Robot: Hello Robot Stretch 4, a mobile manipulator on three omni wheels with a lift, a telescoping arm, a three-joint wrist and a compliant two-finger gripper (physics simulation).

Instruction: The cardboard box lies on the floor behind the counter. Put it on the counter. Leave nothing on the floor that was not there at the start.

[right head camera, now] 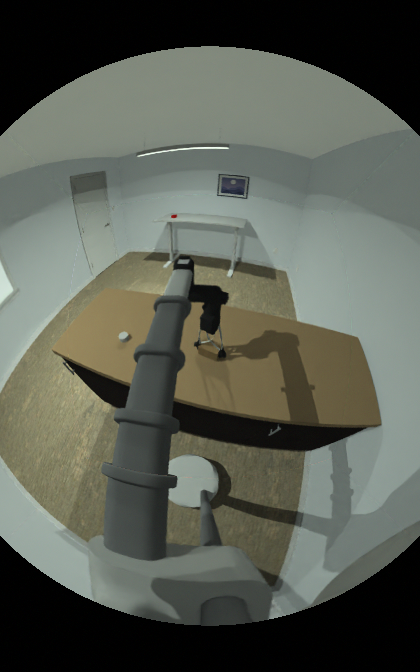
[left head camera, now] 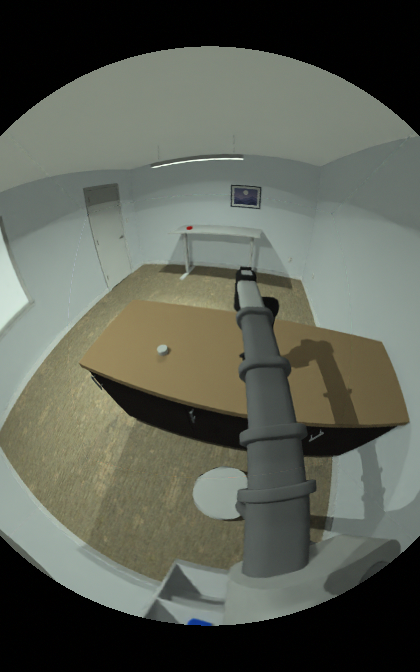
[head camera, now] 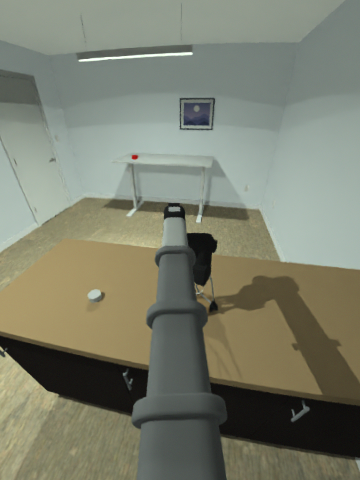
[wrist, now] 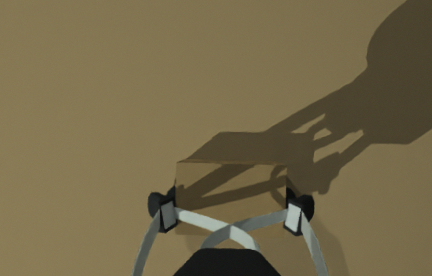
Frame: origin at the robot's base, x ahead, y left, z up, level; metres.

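Seen in the pictures: gripper, fingertip midpoint: [wrist: 230, 201].
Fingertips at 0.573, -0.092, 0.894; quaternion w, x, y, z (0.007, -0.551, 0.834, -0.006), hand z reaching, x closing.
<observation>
Pixels of each thing's top centre, then the offset from my fingertips to it, as dx, dy, dz. Level surfaces: height alone.
- cardboard box at its top centre: [wrist: 230, 200] [head camera: 199, 298] +0.008, -0.003, +0.038
- brown counter top at its surface level: dz -0.012
- small white round object at its top centre: [head camera: 94, 294] +0.063, +0.425, +0.012
- white table at its surface level: dz +0.028
The cardboard box [wrist: 210, 175] is between the two fingertips in the wrist view, a pad against each short side. It is level and sits on or very close to the brown counter top [head camera: 125, 280] [left head camera: 200, 325] [right head camera: 330, 365] [wrist: 75, 100]; its shadow meets its far edge. My gripper [right head camera: 209, 349] [wrist: 230, 201] is shut on the box and points down over the middle of the counter. In the head view the arm hides part of the gripper. In the left head view the arm hides most of the fingers. The box's underside is hidden.
A small white round object [head camera: 95, 295] [left head camera: 162, 349] [right head camera: 124, 336] stands on the counter's left part. A round white stool [left head camera: 217, 492] [right head camera: 195, 482] is on the near side. A white table [head camera: 170, 159] with a red object [head camera: 134, 157] stands at the far wall.
</observation>
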